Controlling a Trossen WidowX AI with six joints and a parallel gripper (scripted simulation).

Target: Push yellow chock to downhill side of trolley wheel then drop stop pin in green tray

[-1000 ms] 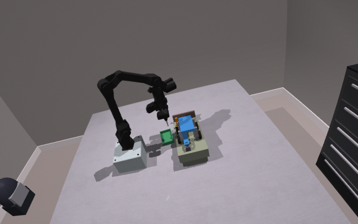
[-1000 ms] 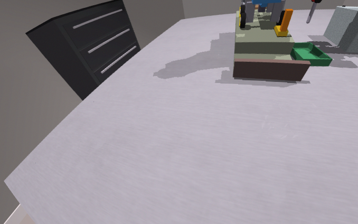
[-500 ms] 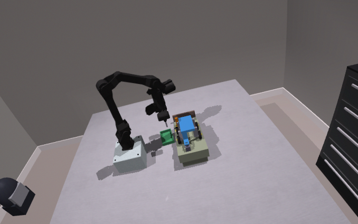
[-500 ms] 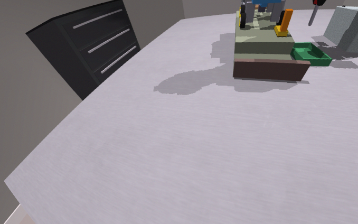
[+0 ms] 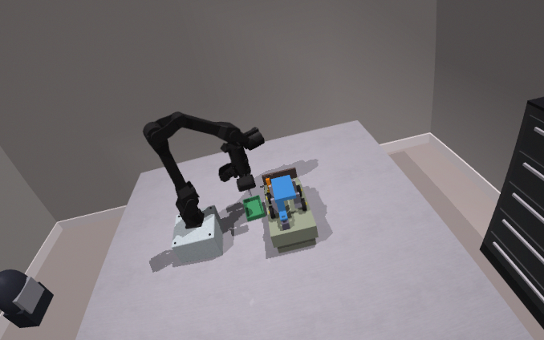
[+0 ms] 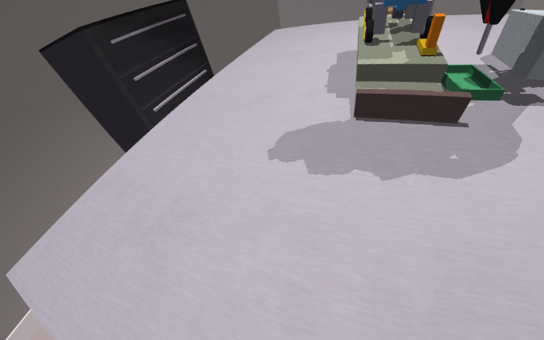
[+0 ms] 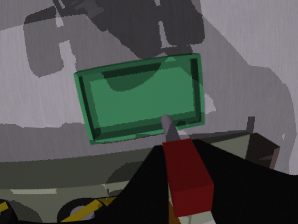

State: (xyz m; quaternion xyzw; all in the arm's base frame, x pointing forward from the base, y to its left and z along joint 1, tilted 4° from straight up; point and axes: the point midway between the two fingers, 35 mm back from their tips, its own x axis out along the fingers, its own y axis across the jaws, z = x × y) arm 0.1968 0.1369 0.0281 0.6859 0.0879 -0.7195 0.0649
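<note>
Now: gripper tip 12 cm above the green tray and 1 cm to the left of it. The rest, counted from my gripper tip: ramp: 14 cm ahead, 10 cm to the right, 6 cm below; then red-headed stop pin: right at my gripper tip; then trolley: 14 cm ahead, 10 cm to the right.
</note>
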